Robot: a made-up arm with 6 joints. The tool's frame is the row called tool.
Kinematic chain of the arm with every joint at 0, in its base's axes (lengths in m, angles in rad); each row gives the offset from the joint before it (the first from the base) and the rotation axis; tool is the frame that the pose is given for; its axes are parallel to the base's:
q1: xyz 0 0 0.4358 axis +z
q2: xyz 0 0 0 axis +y
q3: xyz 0 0 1.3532 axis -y
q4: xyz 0 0 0 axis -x
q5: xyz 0.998 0 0 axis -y
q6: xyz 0 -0.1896 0 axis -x
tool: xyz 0 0 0
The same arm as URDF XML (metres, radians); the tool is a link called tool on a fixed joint. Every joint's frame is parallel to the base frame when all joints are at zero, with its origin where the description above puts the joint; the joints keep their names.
<robot name="arm">
  <joint name="tool_fixed" type="fixed">
    <parent link="link6"/>
    <child link="tool"/>
    <origin xyz="0.0000 0.0000 0.0000"/>
  </joint>
  <joint name="q6" type="continuous">
    <parent link="link5"/>
    <child link="link6"/>
    <origin xyz="0.0000 -0.1896 0.0000"/>
    <axis xyz="-1 0 0"/>
  </joint>
  <joint name="q5" type="continuous">
    <parent link="link4"/>
    <child link="link5"/>
    <origin xyz="0.9980 0.0000 0.0000"/>
    <axis xyz="0 -1 0"/>
  </joint>
  <joint name="q4" type="continuous">
    <parent link="link3"/>
    <child link="link4"/>
    <origin xyz="0.0000 0.0000 0.0000"/>
    <axis xyz="-1 0 0"/>
  </joint>
  <joint name="q3" type="continuous">
    <parent link="link2"/>
    <child link="link3"/>
    <origin xyz="0.0000 0.0000 1.3532"/>
    <axis xyz="0 -1 0"/>
  </joint>
  <joint name="q2" type="continuous">
    <parent link="link1"/>
    <child link="link2"/>
    <origin xyz="0.0000 0.0000 0.0000"/>
    <axis xyz="0 1 0"/>
  </joint>
  <joint name="q1" type="continuous">
    <parent link="base_link"/>
    <child link="link1"/>
    <origin xyz="0.0000 0.0000 0.4358"/>
    <axis xyz="0 0 1"/>
  </joint>
  <link name="base_link"/>
  <link name="link1"/>
  <link name="link2"/>
  <link name="link3"/>
  <link name="link4"/>
  <link name="link5"/>
  <link name="link6"/>
  <link name="tool"/>
</robot>

